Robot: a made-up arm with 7 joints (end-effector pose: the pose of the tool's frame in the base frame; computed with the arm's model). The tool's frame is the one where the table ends.
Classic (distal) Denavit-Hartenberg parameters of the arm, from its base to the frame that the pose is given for. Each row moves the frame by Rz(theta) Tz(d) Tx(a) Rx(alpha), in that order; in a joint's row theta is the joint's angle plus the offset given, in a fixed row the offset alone. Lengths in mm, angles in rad.
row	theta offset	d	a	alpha
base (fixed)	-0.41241	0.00	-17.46	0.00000
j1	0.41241	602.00	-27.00	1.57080
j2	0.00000	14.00	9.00	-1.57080
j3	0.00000	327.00	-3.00	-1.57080
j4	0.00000	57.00	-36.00	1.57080
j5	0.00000	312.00	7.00	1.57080
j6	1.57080	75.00	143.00	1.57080
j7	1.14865	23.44	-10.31	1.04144
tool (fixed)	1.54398	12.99	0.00	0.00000
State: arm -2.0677 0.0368 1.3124 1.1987 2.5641 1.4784 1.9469
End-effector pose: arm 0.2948 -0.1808 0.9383 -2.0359 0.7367 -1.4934
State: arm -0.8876 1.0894 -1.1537 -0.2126 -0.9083 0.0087 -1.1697
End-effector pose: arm -0.3716 0.6464 0.8904 1.1243 0.8395 -2.5741
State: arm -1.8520 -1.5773 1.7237 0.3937 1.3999 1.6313 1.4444
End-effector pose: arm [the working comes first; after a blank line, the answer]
Working (the frame after each row of the table, in the pose's form):
after base (fixed): -0.0160 0.0070 0.0000 0.0000 0.0000 -0.4124
after j1: -0.0085 0.0329 0.6020 1.0628 -1.4133 -1.4133
after j2: -0.0219 0.0369 0.5930 1.4188 1.0669 -1.4096
after j3: -0.1155 -0.2764 0.5904 -0.0151 -0.1528 -0.2811
after j4: -0.1594 -0.2785 0.6416 1.5215 -0.0271 0.2016
after j5: -0.1256 -0.5879 0.6649 -2.2174 -0.1770 -2.1644
after j6: -0.0550 -0.5791 0.5200 1.1218 1.2827 -1.1468
after j7: -0.0581 -0.6030 0.5111 2.3868 -0.2271 1.3172

-0.0480 -0.6085 0.5050 -1.5662 1.8446 -1.3490
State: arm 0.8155 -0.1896 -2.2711 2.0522 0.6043 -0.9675 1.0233
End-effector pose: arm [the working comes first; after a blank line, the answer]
Working (the frame after each row of the table, in the pose's form):
after base (fixed): -0.0160 0.0070 0.0000 0.0000 0.0000 -0.4124
after j1: -0.0345 -0.0127 0.6020 1.4752 0.6372 0.6372
after j2: -0.0183 -0.0158 0.6003 -0.0773 0.1790 0.8130
after j3: 0.0236 0.0320 0.9211 -1.4593 1.1579 -1.1488
after j4: 0.0859 0.0259 0.9462 1.3193 1.6246 -1.0814
after j5: 0.1041 -0.2639 0.8320 -2.4070 -0.3345 1.5261
after j6: 0.0893 -0.2927 0.6738 -1.4212 1.1305 0.6762
after j7: 0.1038 -0.2725 0.6676 -0.3907 -2.9432 -0.5235

0.1028 -0.2679 0.6555 -2.1988 -1.7307 -0.2277
